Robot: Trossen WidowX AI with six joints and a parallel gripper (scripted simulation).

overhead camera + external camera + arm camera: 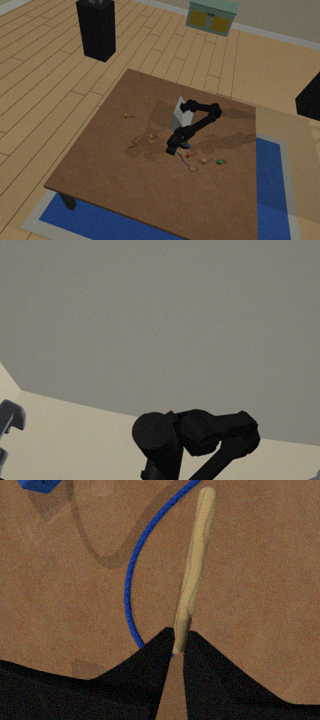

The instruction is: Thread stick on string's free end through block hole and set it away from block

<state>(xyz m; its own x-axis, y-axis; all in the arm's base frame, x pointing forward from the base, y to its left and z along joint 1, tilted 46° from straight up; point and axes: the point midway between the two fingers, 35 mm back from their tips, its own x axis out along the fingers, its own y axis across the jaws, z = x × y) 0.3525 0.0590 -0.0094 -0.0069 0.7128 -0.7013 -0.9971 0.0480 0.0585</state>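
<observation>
Right now my gripper tip is 20 mm to the right of the thin wooden stick. The rest, counted from my gripper tip: red peg: 30 mm behind, 120 mm to the left, 50 mm below; then blue cube: 110 mm behind, 100 mm to the left, 50 mm below; then round wooden button: 60 mm ahead, 180 mm to the left, 50 mm below.
</observation>
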